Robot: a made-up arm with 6 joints.
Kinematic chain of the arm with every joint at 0, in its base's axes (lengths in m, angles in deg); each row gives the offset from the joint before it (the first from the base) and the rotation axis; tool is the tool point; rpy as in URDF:
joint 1: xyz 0 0 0.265 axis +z
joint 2: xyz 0 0 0 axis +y
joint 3: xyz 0.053 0 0.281 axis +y
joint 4: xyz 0.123 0 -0.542 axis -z
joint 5: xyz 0 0 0 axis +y
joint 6: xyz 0.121 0 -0.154 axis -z
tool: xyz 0 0 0 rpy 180 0 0
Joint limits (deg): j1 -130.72..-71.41 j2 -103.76..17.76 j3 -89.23..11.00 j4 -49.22..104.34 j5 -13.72..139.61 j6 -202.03..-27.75
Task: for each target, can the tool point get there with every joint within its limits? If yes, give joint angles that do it. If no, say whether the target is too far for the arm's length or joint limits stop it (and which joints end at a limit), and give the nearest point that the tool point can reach.
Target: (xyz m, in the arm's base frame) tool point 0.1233 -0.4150 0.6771
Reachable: yes | joints -91.41 -62.40 -42.03 67.95 85.49 -42.27
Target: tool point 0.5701 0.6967 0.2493
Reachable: no: joint limits stop it (at a limit: joint 2, joint 3, joint 4, joint 5) | nearest point 0.3766 0.4602 0.7015 | short by 0.546 m
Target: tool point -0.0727 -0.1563 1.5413
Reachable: no: too far | nearest point -0.0515 -0.1107 1.1691 | short by 0.376 m
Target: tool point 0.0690 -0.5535 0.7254
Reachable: yes | joints -83.26 -43.90 -53.88 80.87 39.20 -174.32
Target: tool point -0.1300 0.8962 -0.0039
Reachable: no: joint limits stop it (at a limit: joint 2, joint 3) | nearest point -0.0305 0.2104 -0.0148 | short by 0.693 m
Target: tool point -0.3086 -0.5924 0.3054
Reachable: yes | joints -117.09 -18.02 -44.54 -19.12 42.58 -177.82
